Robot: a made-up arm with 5 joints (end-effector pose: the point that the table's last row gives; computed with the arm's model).
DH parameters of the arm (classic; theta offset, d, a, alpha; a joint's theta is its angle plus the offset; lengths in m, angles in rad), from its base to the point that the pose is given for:
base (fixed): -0.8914 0 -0.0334 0
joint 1: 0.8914 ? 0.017 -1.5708
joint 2: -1.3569 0 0.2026 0
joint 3: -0.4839 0 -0.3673 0
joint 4: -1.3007 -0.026 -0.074 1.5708
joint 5: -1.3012 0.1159 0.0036 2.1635
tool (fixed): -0.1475 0.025 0 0
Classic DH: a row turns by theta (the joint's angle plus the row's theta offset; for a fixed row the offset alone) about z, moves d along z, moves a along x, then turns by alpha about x.
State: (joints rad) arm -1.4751 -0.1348 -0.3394 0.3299 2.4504
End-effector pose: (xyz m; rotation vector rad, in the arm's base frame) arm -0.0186 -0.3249 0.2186 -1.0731 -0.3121 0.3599
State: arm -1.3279 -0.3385 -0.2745 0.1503 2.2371
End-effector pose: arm 0.0338 -0.3421 0.2813 -1.3357 -0.4448 0.7478
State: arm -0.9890 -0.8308 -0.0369 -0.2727 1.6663
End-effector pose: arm 0.1357 -0.2925 0.4060 -1.8506 -0.5740 1.7195
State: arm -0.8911 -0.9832 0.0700 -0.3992 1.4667
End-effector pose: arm 0.1519 -0.2609 0.4255 -1.9676 -0.5238 2.0197
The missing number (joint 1, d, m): 0.38
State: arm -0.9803 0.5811 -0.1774 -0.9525 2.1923
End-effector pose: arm 0.0677 -0.1714 0.0999 -1.3539 -0.7006 1.0866
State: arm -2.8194 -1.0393 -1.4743 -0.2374 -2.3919
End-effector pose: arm 0.0012 0.0402 0.9809 2.3104 -0.2920 0.1876
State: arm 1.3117 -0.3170 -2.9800 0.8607 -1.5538
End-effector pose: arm -0.0532 -0.1235 1.0477 1.1733 -1.4612 -0.4705
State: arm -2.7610 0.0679 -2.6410 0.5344 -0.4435
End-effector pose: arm -0.2437 -0.0352 1.0565 0.7789 0.9405 1.6185
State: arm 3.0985 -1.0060 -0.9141 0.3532 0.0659
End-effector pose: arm -0.2933 0.0740 0.8275 0.1587 0.6956 1.2259
